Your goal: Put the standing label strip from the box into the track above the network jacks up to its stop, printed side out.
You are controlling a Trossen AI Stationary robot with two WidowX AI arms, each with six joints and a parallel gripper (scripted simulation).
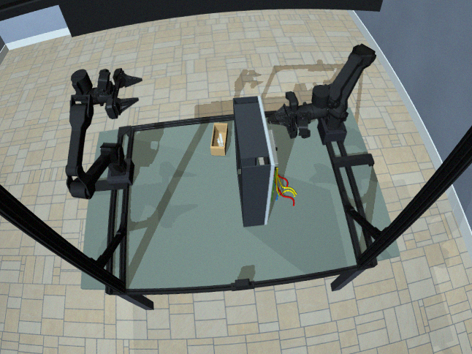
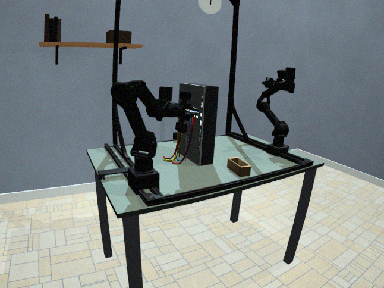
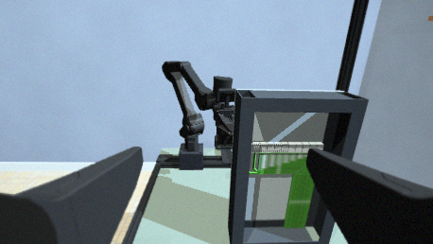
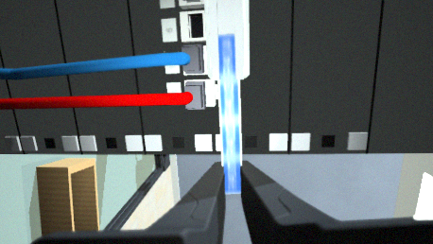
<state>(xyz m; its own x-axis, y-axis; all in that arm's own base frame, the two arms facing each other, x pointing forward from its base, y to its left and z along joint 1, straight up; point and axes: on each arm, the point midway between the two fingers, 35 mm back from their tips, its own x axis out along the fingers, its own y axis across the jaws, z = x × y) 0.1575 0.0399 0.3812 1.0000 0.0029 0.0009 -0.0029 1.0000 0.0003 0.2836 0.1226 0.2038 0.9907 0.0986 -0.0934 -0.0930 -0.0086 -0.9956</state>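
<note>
Now: right hand 3 cm past the blue-white label strip and 3 cm to the right of it. The rest, counted from my right hand: box (16 cm ahead, 19 cm to the left, 27 cm below).
</note>
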